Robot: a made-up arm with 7 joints. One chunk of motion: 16 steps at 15 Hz.
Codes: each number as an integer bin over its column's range. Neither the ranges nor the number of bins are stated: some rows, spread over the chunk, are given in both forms.
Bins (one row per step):
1: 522 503 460 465 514 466
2: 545 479 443 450 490 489
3: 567 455 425 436 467 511
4: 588 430 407 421 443 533
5: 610 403 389 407 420 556
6: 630 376 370 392 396 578
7: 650 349 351 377 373 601
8: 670 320 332 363 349 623
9: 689 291 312 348 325 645
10: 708 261 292 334 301 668
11: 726 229 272 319 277 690
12: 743 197 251 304 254 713
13: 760 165 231 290 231 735
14: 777 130 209 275 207 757
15: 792 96 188 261 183 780
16: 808 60 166 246 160 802
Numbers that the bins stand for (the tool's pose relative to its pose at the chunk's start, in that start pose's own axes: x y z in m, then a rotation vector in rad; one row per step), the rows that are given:
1: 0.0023 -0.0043 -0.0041 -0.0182 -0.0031 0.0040
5: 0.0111 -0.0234 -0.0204 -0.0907 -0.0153 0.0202
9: 0.0190 -0.0447 -0.0382 -0.1646 -0.0277 0.0362
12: 0.0244 -0.0625 -0.0522 -0.2196 -0.0369 0.0485
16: 0.0309 -0.0886 -0.0718 -0.2922 -0.0492 0.0645
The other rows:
2: 0.0046 -0.0089 -0.0080 -0.0369 -0.0062 0.0081
3: 0.0068 -0.0135 -0.0122 -0.0545 -0.0092 0.0121
4: 0.0089 -0.0182 -0.0163 -0.0732 -0.0124 0.0160
6: 0.0131 -0.0285 -0.0248 -0.1095 -0.0185 0.0241
7: 0.0151 -0.0336 -0.0292 -0.1283 -0.0215 0.0283
8: 0.0171 -0.0391 -0.0336 -0.1458 -0.0246 0.0323
10: 0.0209 -0.0504 -0.0428 -0.1821 -0.0308 0.0404
11: 0.0227 -0.0564 -0.0474 -0.2009 -0.0340 0.0443
13: 0.0261 -0.0686 -0.0568 -0.2371 -0.0399 0.0524
14: 0.0278 -0.0753 -0.0619 -0.2559 -0.0431 0.0564
15: 0.0293 -0.0817 -0.0667 -0.2734 -0.0462 0.0605

